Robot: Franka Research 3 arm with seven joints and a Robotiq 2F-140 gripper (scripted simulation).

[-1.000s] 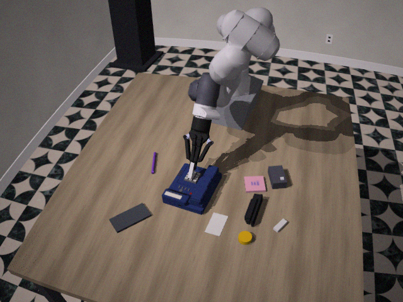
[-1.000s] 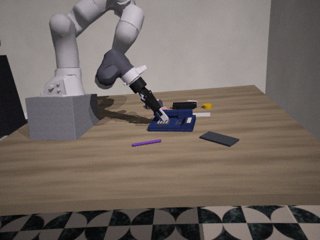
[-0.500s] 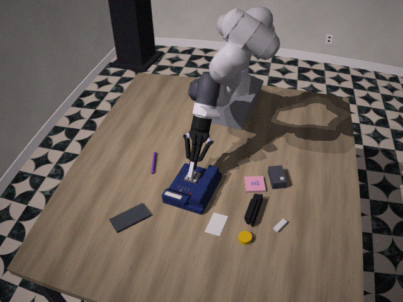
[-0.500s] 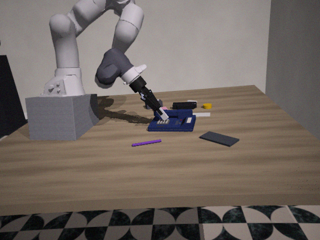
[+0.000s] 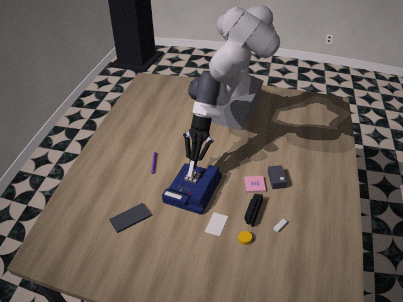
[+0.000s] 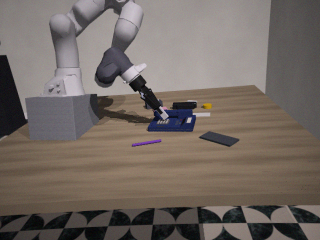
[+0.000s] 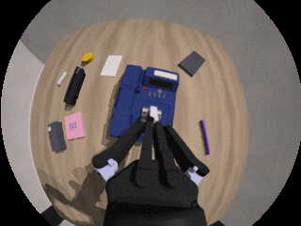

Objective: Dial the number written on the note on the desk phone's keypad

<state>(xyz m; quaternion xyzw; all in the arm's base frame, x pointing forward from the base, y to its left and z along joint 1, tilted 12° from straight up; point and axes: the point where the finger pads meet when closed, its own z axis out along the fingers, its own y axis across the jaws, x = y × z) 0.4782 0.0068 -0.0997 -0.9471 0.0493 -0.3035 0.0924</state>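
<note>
My hand is 4 cm short of the handset, 7 cm to the right of it and 3 cm above it. Round my hand: purple pen 4 cm behind, 20 cm to the right, 7 cm below; then black stapler 8 cm ahead, 28 cm to the left, 6 cm below; then white card 18 cm ahead, 17 cm to the left, 7 cm below.
</note>
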